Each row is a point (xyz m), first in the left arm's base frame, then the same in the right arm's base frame.
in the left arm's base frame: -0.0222 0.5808 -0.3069
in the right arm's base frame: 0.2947 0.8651 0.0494
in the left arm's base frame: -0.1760 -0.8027 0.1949
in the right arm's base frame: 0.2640 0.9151 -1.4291
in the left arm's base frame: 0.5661 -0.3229 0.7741
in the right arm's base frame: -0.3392 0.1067 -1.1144
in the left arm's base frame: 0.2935 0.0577 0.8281
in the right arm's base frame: -0.5514 0.3765 -0.7914
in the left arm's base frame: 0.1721 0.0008 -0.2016
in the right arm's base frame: 0.4138 0.6454 -0.5187
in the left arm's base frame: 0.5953 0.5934 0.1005
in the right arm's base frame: -0.0095 0.1952 -0.0292
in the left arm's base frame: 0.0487 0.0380 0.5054
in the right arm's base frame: -0.2753 0.6652 -0.7217
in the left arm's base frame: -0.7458 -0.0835 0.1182
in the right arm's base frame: 0.0230 1.5049 -0.7645
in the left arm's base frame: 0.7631 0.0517 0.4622
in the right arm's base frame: -0.1461 -0.0348 -0.6463
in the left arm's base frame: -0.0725 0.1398 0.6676
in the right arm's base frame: -0.4764 0.7636 -0.6866
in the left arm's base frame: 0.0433 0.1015 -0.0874
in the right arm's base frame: 0.2569 0.7583 -0.4696
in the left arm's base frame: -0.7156 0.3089 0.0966
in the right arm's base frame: -0.0829 1.4864 -0.3852
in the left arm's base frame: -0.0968 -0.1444 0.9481
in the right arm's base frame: -0.6476 0.7408 -1.0475
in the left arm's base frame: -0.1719 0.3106 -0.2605
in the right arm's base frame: 0.3213 1.0007 -0.2307
